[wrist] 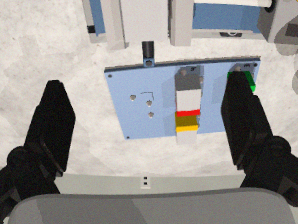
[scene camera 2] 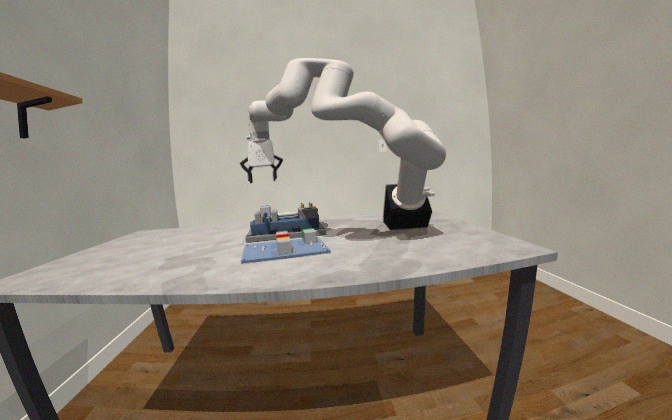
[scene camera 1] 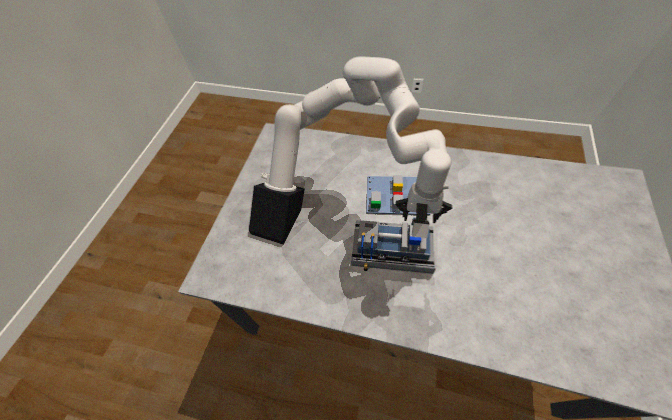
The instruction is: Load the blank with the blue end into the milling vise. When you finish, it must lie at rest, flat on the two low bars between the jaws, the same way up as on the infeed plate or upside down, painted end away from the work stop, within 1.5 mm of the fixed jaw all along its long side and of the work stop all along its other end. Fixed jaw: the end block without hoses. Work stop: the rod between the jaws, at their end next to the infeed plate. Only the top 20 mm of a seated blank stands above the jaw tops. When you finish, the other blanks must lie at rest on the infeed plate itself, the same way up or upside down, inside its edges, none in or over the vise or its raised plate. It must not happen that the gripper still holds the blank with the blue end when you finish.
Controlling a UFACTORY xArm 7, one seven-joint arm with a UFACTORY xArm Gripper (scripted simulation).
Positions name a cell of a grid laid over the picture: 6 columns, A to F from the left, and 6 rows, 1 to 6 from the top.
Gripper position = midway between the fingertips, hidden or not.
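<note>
My gripper (scene camera 1: D4) is visible, and my gripper (scene camera 2: C3) likewise. The wrist view has my gripper (wrist: C3), a red-ended blank (wrist: D3) and an infeed plate (wrist: C4).
</note>
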